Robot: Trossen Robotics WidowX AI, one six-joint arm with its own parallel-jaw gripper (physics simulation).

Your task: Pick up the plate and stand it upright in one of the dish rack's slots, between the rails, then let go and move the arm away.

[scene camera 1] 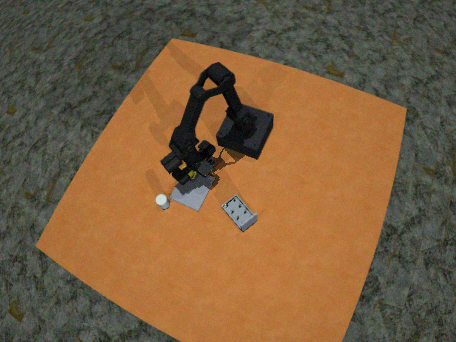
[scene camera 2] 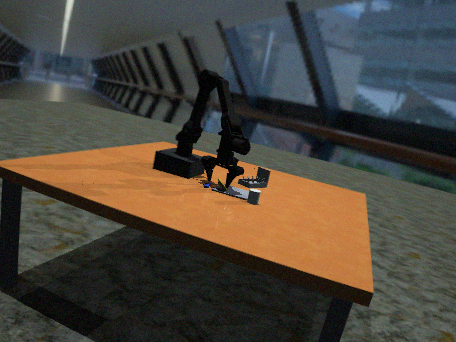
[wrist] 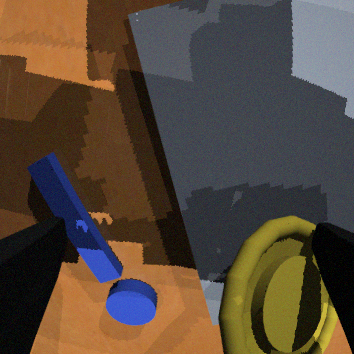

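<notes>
The yellow plate (scene camera 1: 191, 174) (scene camera 2: 222, 185) (wrist: 285, 300) is tipped up steeply at the near edge of a flat grey board. My gripper (scene camera 1: 193, 173) (scene camera 2: 219, 183) (wrist: 194, 235) is open and low over the board's edge. In the wrist view the right finger overlaps the plate's right rim, and the left finger is well apart from the plate; whether the right finger touches it I cannot tell. The grey dish rack (scene camera 1: 248, 222) (scene camera 2: 263, 176) stands apart from the gripper, with short pegs on its base and a raised panel at one end.
The grey board (scene camera 1: 192, 199) (scene camera 2: 241, 192) (wrist: 240, 125) lies on the orange table (scene camera 1: 300, 250) (scene camera 2: 310, 225). A white cylinder (scene camera 1: 161, 201) (scene camera 2: 254, 196) stands by its far side. A blue bar (wrist: 75, 215) and blue disc (wrist: 131, 302) lie near the left finger.
</notes>
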